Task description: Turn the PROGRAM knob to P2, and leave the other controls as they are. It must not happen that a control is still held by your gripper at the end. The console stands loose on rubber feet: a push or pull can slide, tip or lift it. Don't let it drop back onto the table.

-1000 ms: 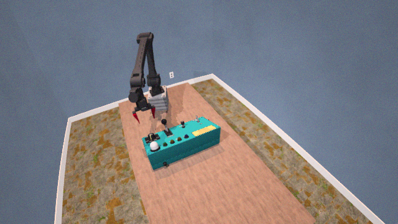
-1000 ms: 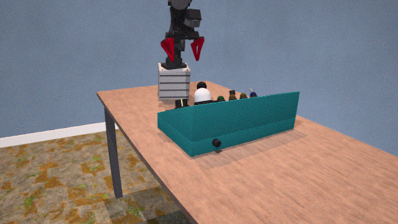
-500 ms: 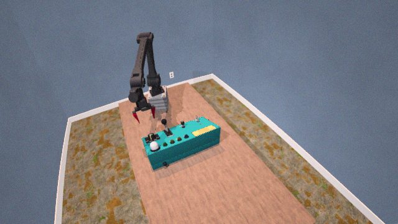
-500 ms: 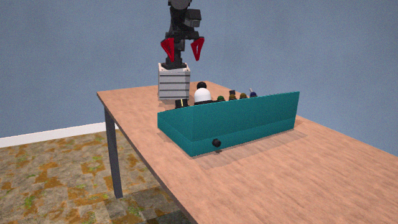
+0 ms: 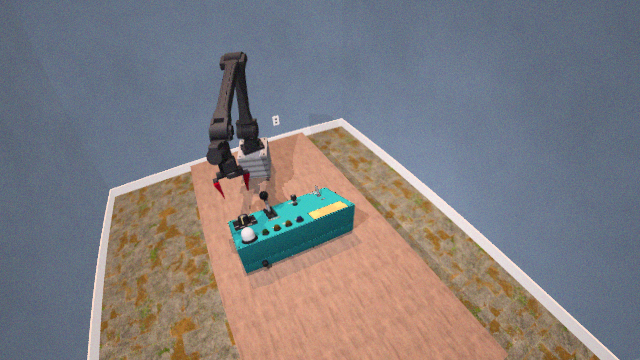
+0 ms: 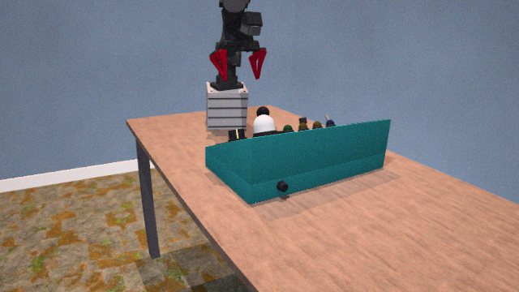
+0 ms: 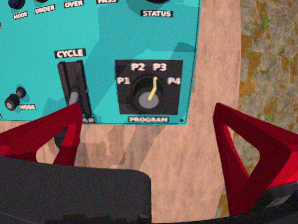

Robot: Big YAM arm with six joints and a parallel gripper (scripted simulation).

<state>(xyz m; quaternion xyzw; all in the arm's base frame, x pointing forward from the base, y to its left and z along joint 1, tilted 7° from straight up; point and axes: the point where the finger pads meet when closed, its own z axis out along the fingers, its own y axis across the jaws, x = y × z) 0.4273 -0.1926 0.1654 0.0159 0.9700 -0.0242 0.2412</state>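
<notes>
Right now my hand is 15 cm above the black-ball lever, 12 cm to the right of it and 4 cm past it. Round my hand: teal console: 18 cm to the left, 18 cm below, 2 cm ahead; then mode knob: 24 cm to the left, 16 cm below, 1 cm behind; then toggle: 36 cm to the left, 17 cm below.
</notes>
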